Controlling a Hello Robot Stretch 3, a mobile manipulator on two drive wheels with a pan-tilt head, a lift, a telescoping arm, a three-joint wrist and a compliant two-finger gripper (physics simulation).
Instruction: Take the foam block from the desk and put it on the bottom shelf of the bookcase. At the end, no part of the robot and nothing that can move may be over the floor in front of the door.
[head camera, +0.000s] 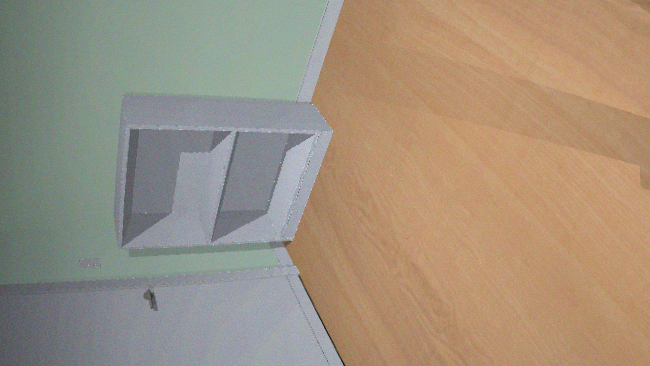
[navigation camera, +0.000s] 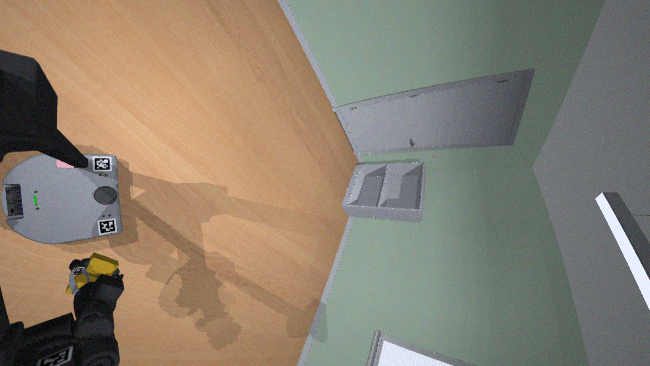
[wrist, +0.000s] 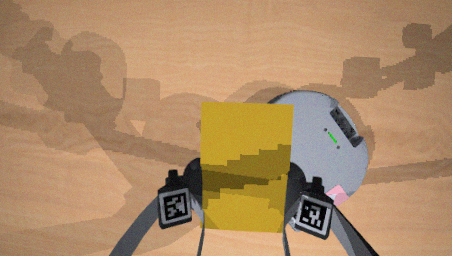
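Pixels of known places: gripper, fingertip midpoint: (navigation camera: 98, 268) (wrist: 243, 178); robot's base, link origin: (navigation camera: 105, 193).
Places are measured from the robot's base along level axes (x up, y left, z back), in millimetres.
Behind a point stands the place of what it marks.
The yellow foam block (navigation camera: 103, 264) {x 592, y -151, z 10 mm} (wrist: 245, 132) {x 592, y -200, z 49 mm} is between the two fingertips of my gripper (navigation camera: 94, 276) {x 563, y -168, z 22 mm} (wrist: 243, 178) {x 563, y -168, z 22 mm}, which is shut on it. The fingertips press its two sides, and it is held above the floor beside my base. The grey bookcase (head camera: 215, 114) {x 612, y -457, z -2351 mm} (navigation camera: 392, 214) {x 702, y -469, z -2363 mm} stands against the green wall and has two compartments. Its bottom shelf (head camera: 289, 172) {x 100, y -192, z -2609 mm} (navigation camera: 357, 189) {x 100, y -179, z -2622 mm} is nearest the floor and looks empty; the views are turned sideways. The grey door (head camera: 225, 325) {x 554, y 614, z -2506 mm} (navigation camera: 450, 120) {x 1396, y 661, z -2450 mm} is shut, around the corner from the bookcase. The desk does not show.
My base (navigation camera: 65, 200) {x 160, y -8, z 116 mm} (wrist: 325, 160) {x 160, y 38, z 140 mm} is on the wooden floor (head camera: 450, 225) {x 0, y 94, z -1421 mm} (navigation camera: 225, 125) {x 1, y 425, z -639 mm} (wrist: 250, 40) {x 0, y -363, z 206 mm}, with shadows of the robot around it. A power socket (head camera: 90, 263) {x 1216, y 288, z -2901 mm} is on the wall between bookcase and door. A window (navigation camera: 415, 355) {x 1171, y -1664, z -1593 mm} is farther along the bookcase's wall.
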